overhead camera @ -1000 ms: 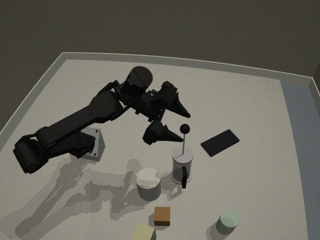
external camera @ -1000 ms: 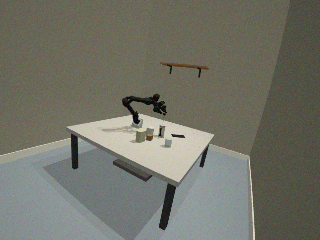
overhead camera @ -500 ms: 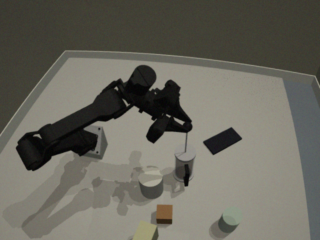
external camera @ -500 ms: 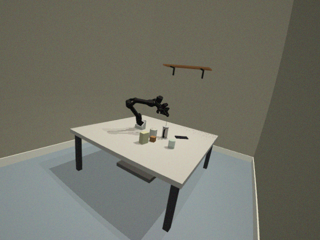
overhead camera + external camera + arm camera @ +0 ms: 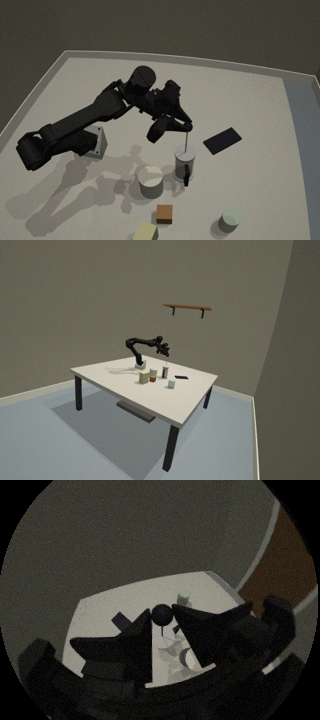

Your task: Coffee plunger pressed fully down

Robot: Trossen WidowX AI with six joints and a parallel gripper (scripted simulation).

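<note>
Right now the coffee press is 10 mm to the right of my gripper tip and 130 mm below it. The rest, counted from my gripper tip: white cylinder 100 mm behind, 100 mm to the right, 210 mm below; pale green cylinder 190 mm ahead, 160 mm to the right, 220 mm below.
</note>
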